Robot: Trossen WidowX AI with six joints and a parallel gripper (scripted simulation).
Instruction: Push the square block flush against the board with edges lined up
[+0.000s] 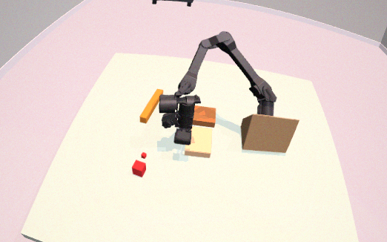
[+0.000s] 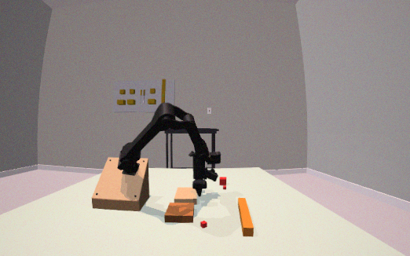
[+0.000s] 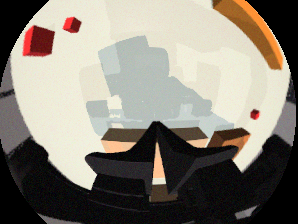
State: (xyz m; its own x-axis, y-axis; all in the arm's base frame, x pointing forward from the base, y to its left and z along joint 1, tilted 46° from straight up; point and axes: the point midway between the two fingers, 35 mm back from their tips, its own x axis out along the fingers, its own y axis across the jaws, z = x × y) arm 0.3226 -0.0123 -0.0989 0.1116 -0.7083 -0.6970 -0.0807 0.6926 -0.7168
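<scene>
The cream board lies 6 cm behind my gripper tip and 1 cm above it. From my gripper tip the other things lie so: square block: 6 cm behind, 17 cm to the right.
</scene>
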